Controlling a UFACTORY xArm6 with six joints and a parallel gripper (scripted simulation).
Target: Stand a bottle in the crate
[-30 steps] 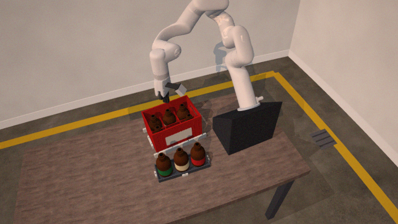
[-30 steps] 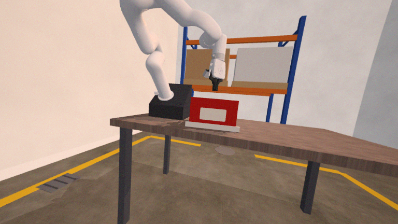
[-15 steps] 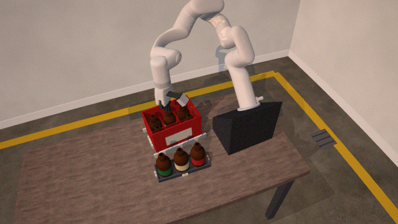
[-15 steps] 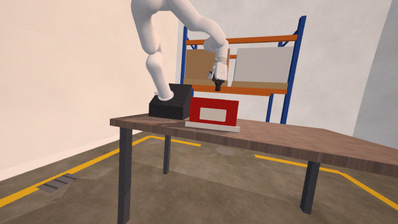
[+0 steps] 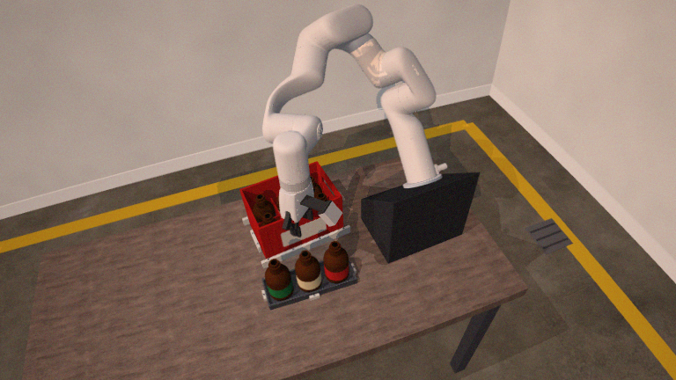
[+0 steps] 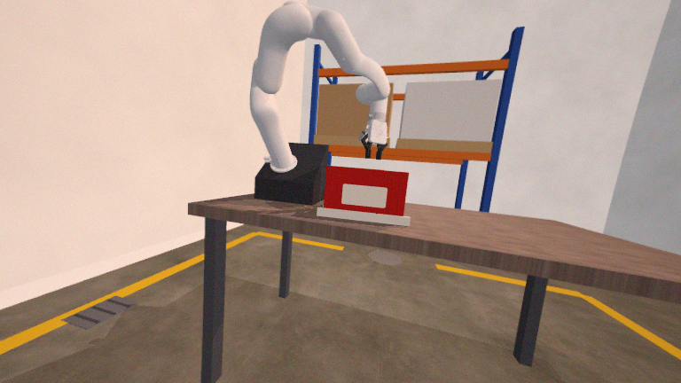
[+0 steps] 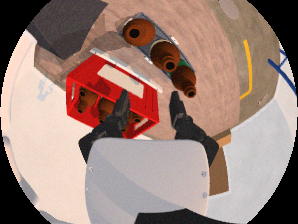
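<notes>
My gripper is now 160 mm above the red-labelled bottle, 70 mm past it and 50 mm to the right of it. From my hand the other things lie so: crate 180 mm to the right, 160 mm below, 40 mm behind; green-label bottle 160 mm below, 100 mm ahead, 20 mm to the left; grey tray 230 mm below, 40 mm to the left, 20 mm ahead.
</notes>
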